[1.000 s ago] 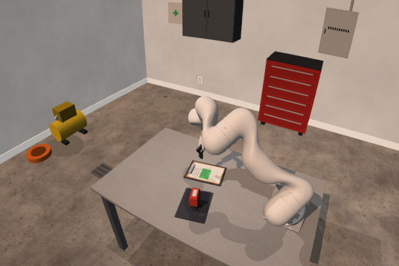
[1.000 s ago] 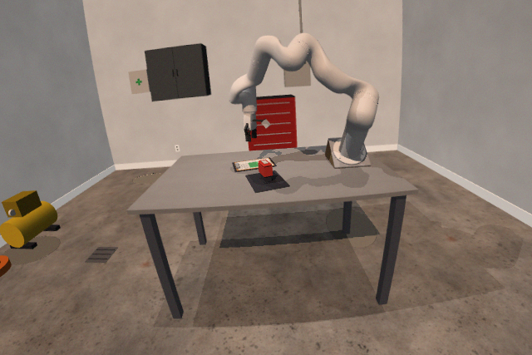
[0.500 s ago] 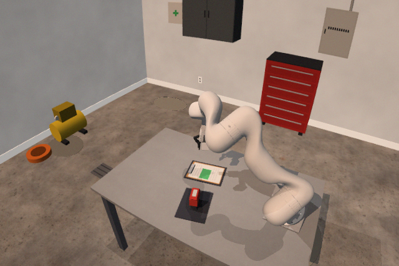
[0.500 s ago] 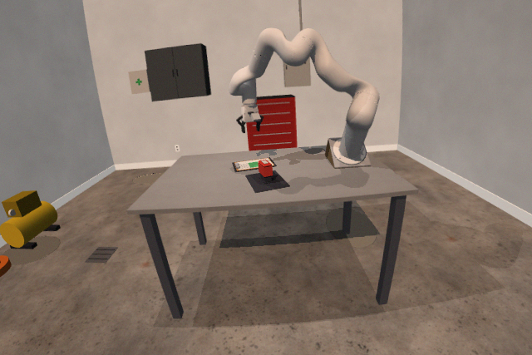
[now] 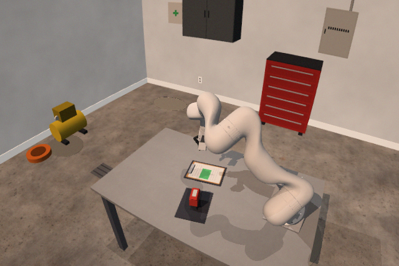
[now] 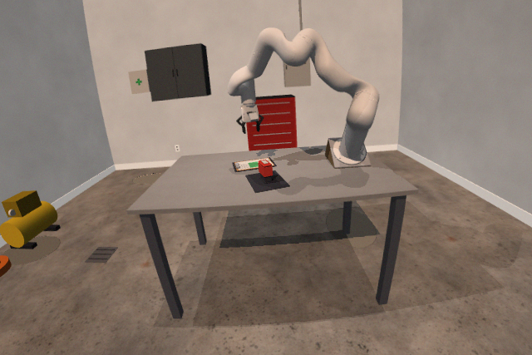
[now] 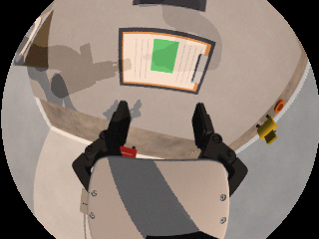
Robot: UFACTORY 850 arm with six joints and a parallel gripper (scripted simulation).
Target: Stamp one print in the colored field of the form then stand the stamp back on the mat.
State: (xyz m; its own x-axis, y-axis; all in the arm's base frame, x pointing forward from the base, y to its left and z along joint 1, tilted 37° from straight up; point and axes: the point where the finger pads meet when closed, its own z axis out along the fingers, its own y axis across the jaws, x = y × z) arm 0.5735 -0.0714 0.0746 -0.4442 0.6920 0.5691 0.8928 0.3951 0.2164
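The red stamp is 250 mm to the left of my hand, 160 mm below it and 100 mm behind it. Round my hand: dark mat: 250 mm to the left, 210 mm below, 100 mm behind; then form: 210 mm below, 20 mm ahead.
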